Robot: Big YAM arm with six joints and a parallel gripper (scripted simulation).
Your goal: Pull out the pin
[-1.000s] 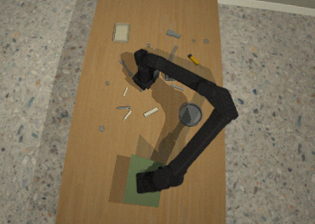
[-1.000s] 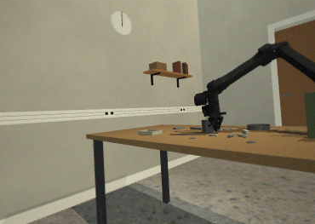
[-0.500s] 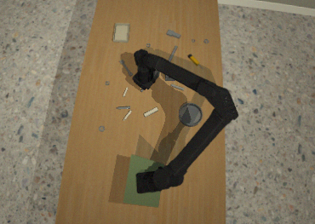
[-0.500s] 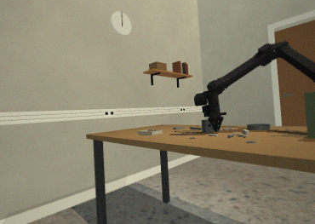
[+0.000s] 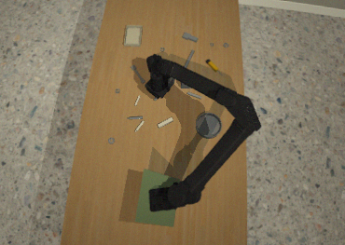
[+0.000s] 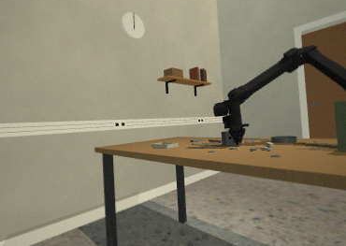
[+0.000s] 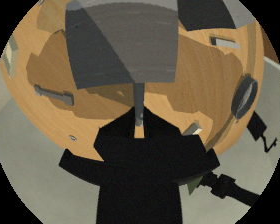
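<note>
The slim grey pin lies 10 mm ahead of my hand and 10 mm to the right of it. Round my hand: shallow tray (380 mm ahead, 120 mm to the left, 10 mm below); then round dish (160 mm behind, 230 mm to the right); then white stick (140 mm behind, 30 mm to the right, 10 mm below).
</note>
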